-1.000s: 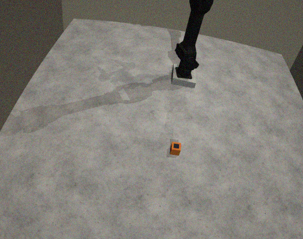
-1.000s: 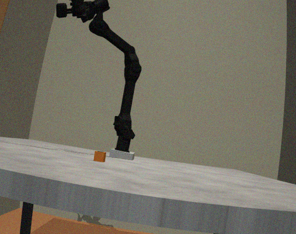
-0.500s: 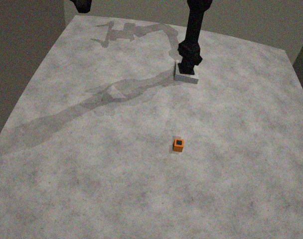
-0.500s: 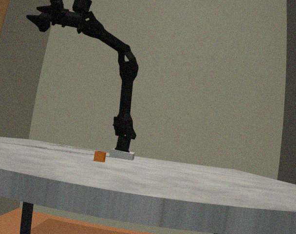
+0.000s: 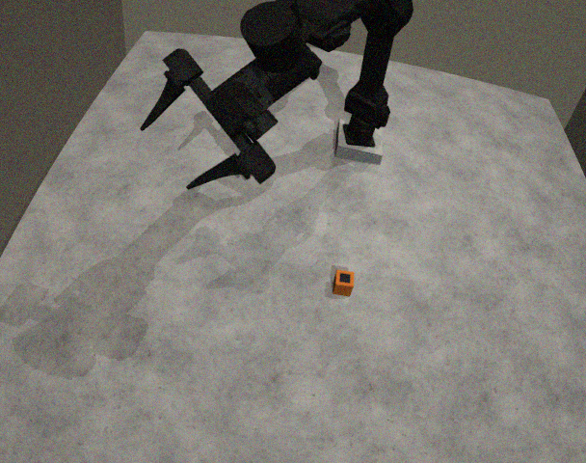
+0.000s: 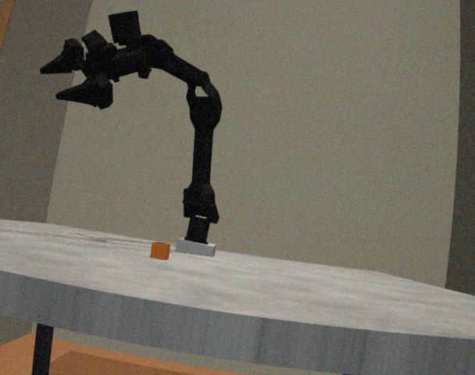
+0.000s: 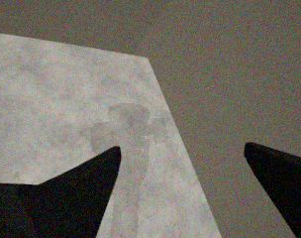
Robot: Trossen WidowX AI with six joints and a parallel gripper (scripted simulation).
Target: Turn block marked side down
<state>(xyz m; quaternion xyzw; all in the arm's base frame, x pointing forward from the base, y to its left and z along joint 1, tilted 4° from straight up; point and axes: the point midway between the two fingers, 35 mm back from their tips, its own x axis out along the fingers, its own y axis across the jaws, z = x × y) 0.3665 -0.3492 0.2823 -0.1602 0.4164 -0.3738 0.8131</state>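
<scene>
Now: gripper tip 20 mm past the block, 270 mm to the right of it and 280 mm above it.
</scene>
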